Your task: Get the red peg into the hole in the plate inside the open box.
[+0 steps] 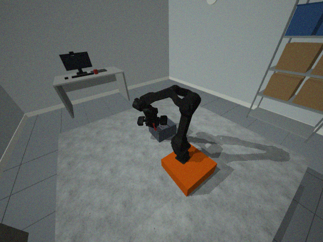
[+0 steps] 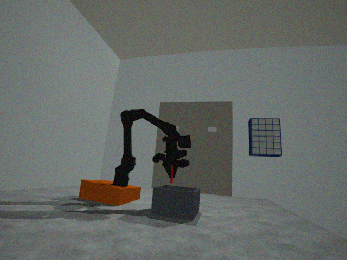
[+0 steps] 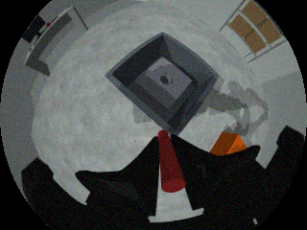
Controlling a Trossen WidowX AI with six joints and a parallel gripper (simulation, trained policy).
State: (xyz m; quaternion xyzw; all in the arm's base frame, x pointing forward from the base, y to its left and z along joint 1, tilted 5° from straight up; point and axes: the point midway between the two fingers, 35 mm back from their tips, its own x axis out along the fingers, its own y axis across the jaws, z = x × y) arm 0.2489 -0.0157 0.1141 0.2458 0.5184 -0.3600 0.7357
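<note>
Right now the plate is 4 cm ahead of my gripper tip, 10 cm to the right of it and 9 cm below it. From my gripper tip the other things lie so: red peg: 1 cm to the left, 2 cm above; then grey box: 4 cm ahead, 10 cm to the right, 11 cm below.
</note>
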